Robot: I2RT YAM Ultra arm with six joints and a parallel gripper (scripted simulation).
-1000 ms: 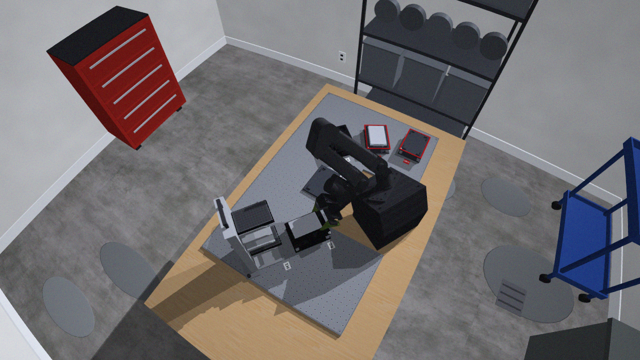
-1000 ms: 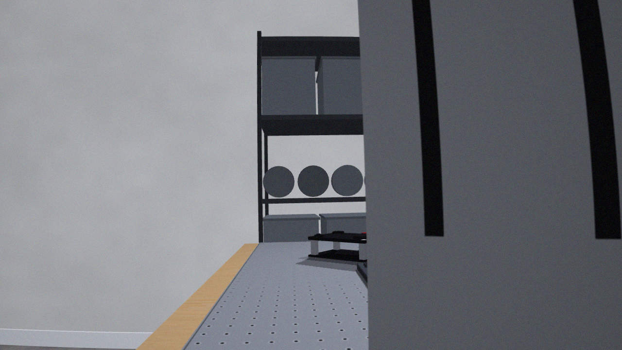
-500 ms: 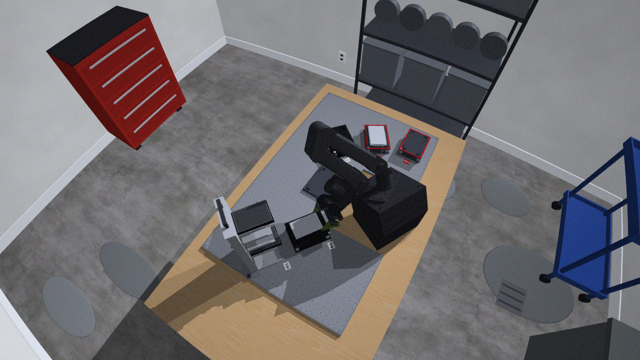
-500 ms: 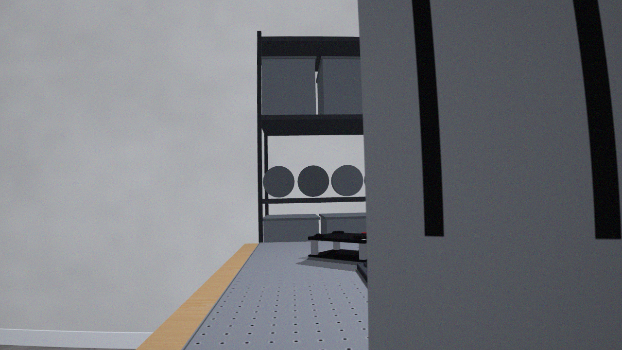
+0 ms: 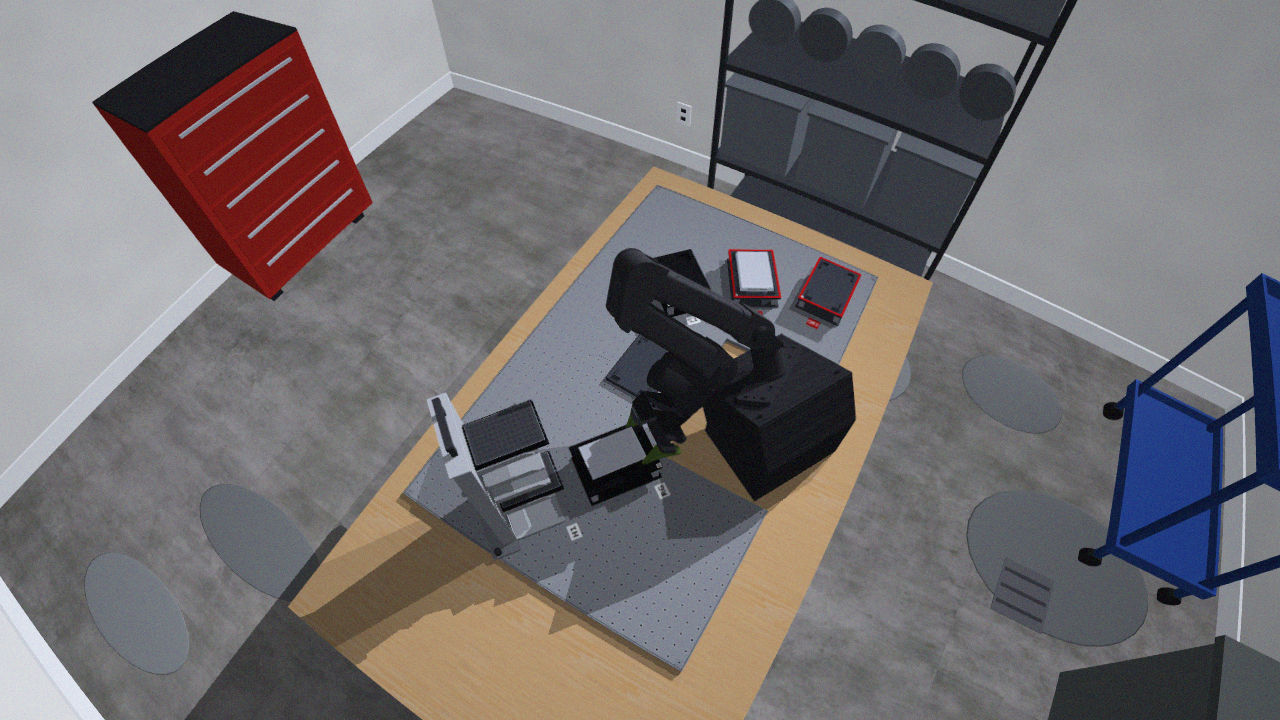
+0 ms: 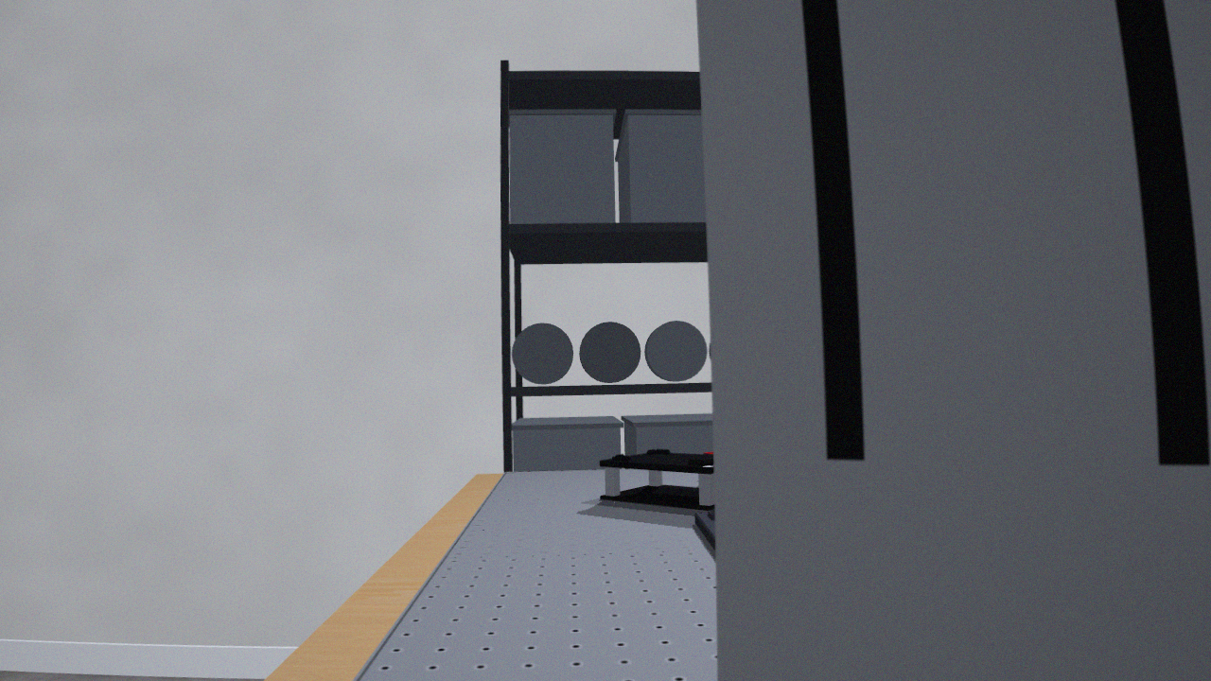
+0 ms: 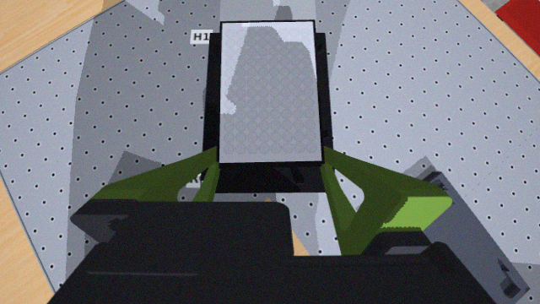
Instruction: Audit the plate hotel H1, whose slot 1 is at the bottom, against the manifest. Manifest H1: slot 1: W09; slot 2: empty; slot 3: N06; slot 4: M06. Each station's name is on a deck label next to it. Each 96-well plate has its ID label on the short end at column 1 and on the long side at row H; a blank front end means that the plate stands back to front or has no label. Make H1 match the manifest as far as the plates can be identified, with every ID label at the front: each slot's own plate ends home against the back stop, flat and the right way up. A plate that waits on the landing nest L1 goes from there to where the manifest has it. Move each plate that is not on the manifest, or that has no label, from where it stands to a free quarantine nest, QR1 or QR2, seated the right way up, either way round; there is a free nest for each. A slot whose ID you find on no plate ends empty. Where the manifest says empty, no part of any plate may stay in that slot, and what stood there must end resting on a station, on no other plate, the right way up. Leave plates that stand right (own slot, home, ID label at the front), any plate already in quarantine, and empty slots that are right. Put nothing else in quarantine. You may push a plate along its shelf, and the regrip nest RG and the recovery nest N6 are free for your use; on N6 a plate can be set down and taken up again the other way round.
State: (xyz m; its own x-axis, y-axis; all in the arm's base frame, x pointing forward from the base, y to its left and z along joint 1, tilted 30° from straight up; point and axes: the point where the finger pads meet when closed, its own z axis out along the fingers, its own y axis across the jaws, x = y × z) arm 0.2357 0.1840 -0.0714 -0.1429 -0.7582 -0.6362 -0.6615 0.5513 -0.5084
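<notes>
The RG deck label lies 8 cm below my hand, 8 cm behind it and 5 cm to the left of it. From my hand the other things lie so: white plate (57 cm to the right, 7 cm behind, 3 cm below); H1 deck label (21 cm to the left, 8 cm below, 5 cm ahead); grey hotel wall (24 cm to the left, 21 cm ahead, 12 cm above).
</notes>
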